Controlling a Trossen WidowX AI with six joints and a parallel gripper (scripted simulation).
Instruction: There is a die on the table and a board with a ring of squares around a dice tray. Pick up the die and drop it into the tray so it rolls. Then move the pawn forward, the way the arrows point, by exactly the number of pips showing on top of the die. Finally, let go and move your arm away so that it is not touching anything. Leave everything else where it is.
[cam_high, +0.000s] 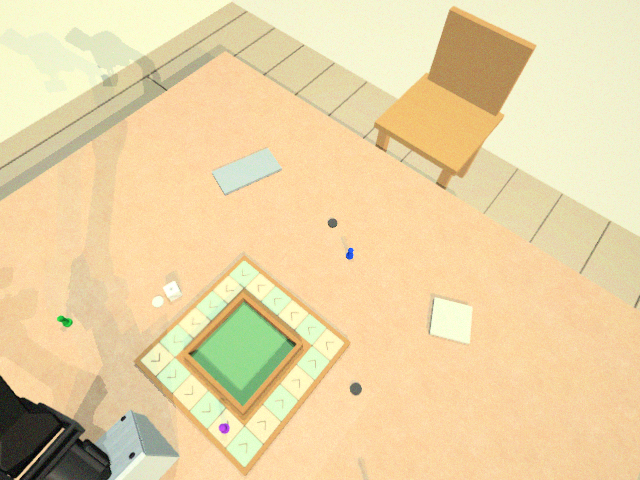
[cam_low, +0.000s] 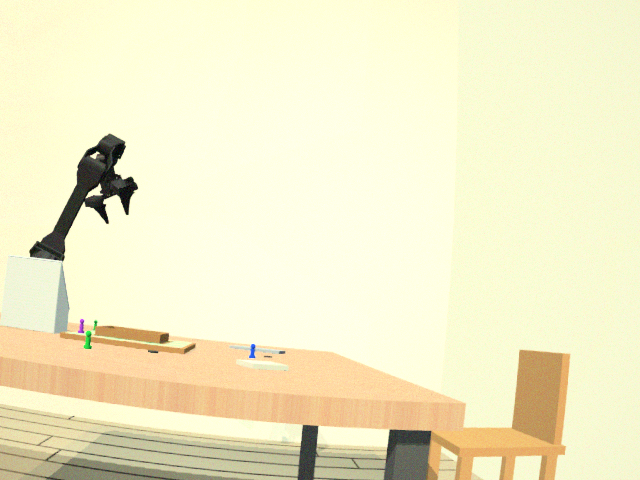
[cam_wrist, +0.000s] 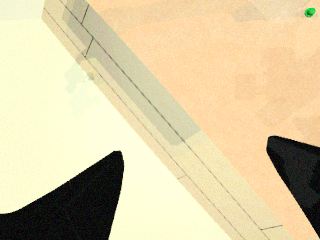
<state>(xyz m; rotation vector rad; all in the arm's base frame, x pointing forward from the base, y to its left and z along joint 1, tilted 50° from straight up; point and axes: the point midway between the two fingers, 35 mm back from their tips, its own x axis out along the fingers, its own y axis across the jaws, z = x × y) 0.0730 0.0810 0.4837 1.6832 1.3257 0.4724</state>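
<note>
My gripper tip is now 17 cm short of the white die, 25 cm to the left of it and 34 cm above it. From my gripper tip the other things lie so: green dice tray: 17 cm ahead, 44 cm to the right, 35 cm below; purple pawn: 6 cm ahead, 51 cm to the right, 33 cm below; white disc: 14 cm ahead, 24 cm to the right, 35 cm below.
</note>
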